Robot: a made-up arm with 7 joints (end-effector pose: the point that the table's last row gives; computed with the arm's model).
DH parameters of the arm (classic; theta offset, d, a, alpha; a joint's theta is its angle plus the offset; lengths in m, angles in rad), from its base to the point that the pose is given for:
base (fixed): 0 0.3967 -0.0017 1.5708
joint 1: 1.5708 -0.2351 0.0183 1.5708
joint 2: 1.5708 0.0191 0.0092 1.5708
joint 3: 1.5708 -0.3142 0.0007 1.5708
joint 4: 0 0.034 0.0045 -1.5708
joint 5: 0 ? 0.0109 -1.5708
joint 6: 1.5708 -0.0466 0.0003 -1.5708
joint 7: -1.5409 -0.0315 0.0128 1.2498
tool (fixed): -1.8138 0.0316 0 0
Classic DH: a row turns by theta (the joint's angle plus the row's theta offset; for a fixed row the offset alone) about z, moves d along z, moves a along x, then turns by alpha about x.
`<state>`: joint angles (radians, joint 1 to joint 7).
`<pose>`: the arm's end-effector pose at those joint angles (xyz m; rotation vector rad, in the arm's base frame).
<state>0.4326 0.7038 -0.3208 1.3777 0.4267 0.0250 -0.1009</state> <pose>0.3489 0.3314 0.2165 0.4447 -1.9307 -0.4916</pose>
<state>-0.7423 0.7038 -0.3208 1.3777 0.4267 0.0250 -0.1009</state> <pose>-0.0327 0.3314 0.0037 0.0850 -0.7942 -0.5703</pose>
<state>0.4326 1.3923 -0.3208 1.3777 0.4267 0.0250 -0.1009</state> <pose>0.2919 0.5184 0.3401 1.1033 -1.6455 -0.9000</pose>
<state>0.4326 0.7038 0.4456 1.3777 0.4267 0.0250 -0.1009</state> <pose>0.3222 0.4775 0.3407 0.9466 -2.1878 0.2216</pose>
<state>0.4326 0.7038 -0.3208 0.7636 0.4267 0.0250 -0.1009</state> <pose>0.3524 0.4367 0.1060 0.6748 -1.3588 -0.2975</pose>
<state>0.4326 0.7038 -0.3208 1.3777 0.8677 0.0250 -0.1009</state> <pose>0.3490 0.3441 0.2338 0.1164 -1.9310 -0.0913</pose>
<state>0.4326 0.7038 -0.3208 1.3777 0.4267 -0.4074 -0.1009</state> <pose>0.3440 0.3369 0.2023 0.4085 -2.3716 -0.4851</pose>
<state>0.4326 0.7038 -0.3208 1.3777 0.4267 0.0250 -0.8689</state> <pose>0.3482 0.3084 0.2085 1.1430 -1.8459 0.1030</pose>
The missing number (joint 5, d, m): -0.2777
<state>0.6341 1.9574 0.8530 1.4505 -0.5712 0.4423 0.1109</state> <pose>0.0459 0.4821 0.7610 2.9879 -0.8497 -0.1387</pose>
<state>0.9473 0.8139 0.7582 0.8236 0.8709 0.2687 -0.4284</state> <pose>0.2755 0.6390 0.4552 0.4953 -1.8573 1.6024</pose>
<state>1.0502 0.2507 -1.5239 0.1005 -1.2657 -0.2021 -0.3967</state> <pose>0.4263 0.3672 0.0902 -0.9942 0.5510 2.8391</pose>
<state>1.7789 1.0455 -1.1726 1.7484 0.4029 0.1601 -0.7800</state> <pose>0.2907 0.2882 0.5036 -1.4792 2.7241 0.4691</pose>
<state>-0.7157 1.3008 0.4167 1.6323 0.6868 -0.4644 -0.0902</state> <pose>0.1853 0.4961 0.2186 0.5384 -1.9670 -0.8326</pose>
